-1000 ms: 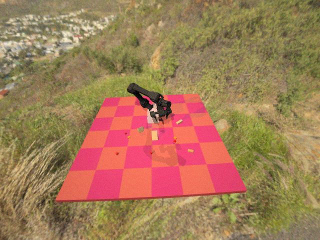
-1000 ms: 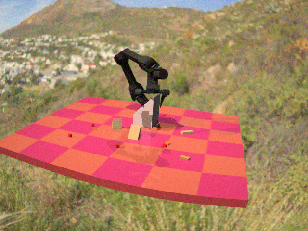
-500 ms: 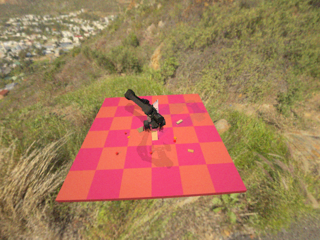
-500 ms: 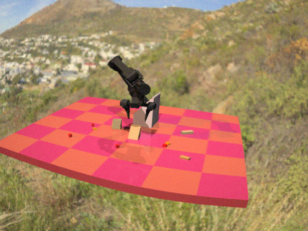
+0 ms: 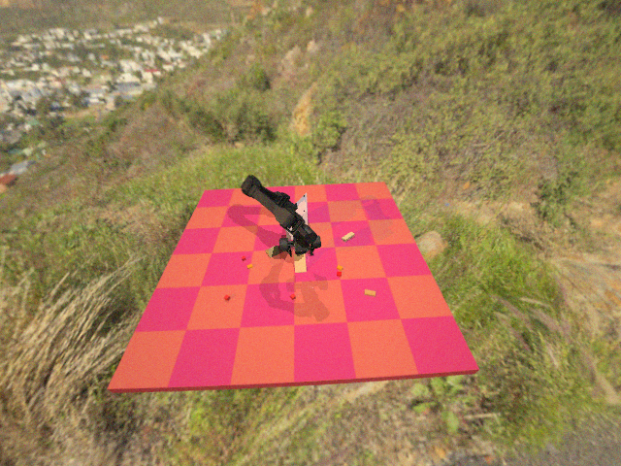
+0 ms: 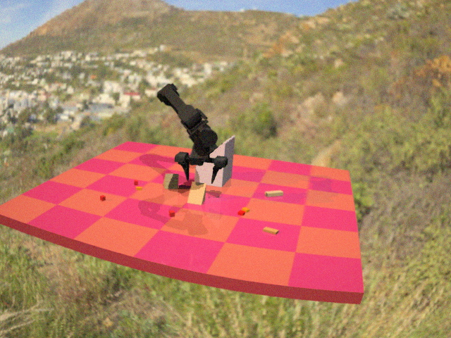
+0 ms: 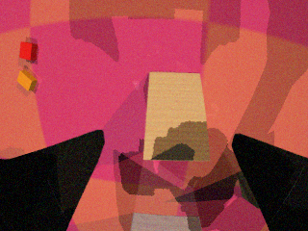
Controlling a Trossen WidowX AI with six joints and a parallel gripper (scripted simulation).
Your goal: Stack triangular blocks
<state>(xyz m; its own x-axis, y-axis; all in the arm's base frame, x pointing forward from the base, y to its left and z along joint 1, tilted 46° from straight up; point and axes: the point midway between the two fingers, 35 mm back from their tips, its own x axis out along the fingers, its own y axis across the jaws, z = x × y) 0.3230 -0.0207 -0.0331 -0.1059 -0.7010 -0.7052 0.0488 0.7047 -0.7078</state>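
The tan triangular block is 1 cm behind my gripper tip, 1 cm to the right of it and 6 cm below it.
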